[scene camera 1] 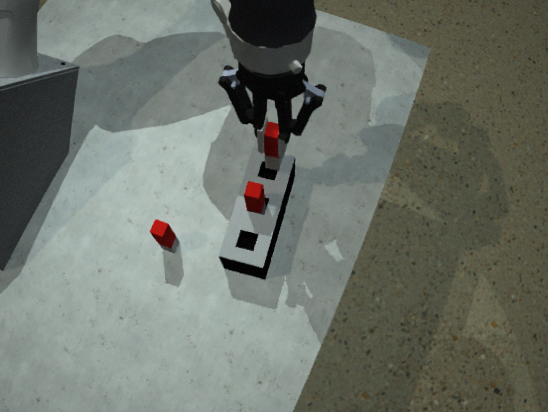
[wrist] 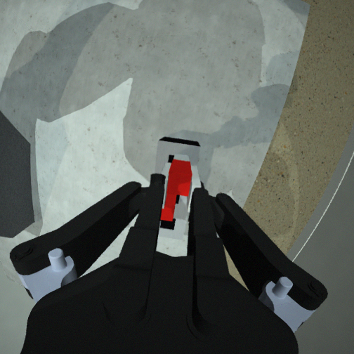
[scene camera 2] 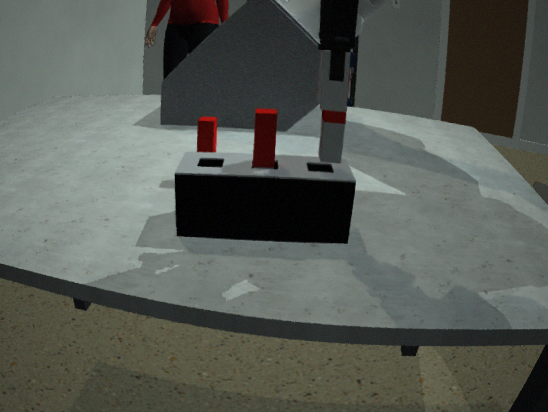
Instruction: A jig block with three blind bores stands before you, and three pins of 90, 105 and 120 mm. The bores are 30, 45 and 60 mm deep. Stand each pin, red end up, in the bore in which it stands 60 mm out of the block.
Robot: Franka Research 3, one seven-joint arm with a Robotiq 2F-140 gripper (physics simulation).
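The jig block (scene camera 1: 245,256) (scene camera 2: 265,207) (wrist: 172,245) has three square bores in a row. A pin (scene camera 1: 254,196) (scene camera 2: 265,137) stands red end up in the middle bore. The left bore (scene camera 1: 247,240) (scene camera 2: 210,162) and right bore (scene camera 1: 267,173) (scene camera 2: 320,167), as scene camera 2 shows them, are empty. My gripper (scene camera 1: 272,141) (scene camera 2: 334,102) (wrist: 179,174) is shut on another pin (scene camera 1: 271,140) (scene camera 2: 331,145) (wrist: 181,175), upright, red end up. Its lower end is close to the right bore, slightly behind it in scene camera 2. A third pin (scene camera 1: 163,234) (scene camera 2: 207,134) stands red end up on the table.
The grey robot pedestal (scene camera 1: 37,130) (scene camera 2: 240,85) (wrist: 15,175) stands behind the pins in scene camera 2. The table edge (scene camera 2: 250,320) runs in front of the block. The pin in the middle bore stands beside the held pin. A person in red (scene camera 2: 194,11) is in the background.
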